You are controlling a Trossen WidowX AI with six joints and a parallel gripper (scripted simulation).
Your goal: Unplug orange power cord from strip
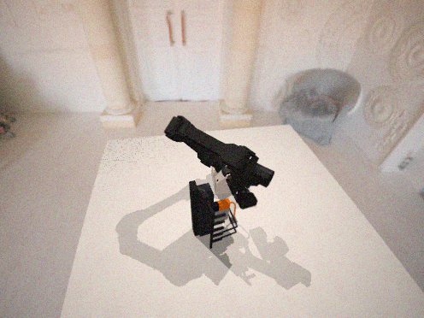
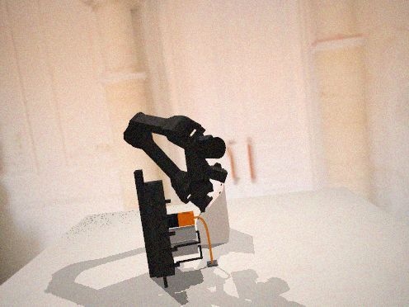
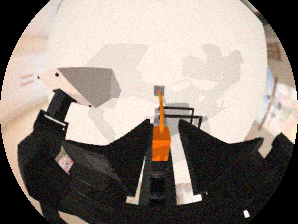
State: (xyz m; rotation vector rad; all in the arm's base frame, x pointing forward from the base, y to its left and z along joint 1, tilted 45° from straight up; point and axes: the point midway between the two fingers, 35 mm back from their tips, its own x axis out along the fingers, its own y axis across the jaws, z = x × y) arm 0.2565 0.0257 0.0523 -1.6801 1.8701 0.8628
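My gripper tip is 7 cm to the left of the orange plug, 1 cm short of it and 1 cm above it.
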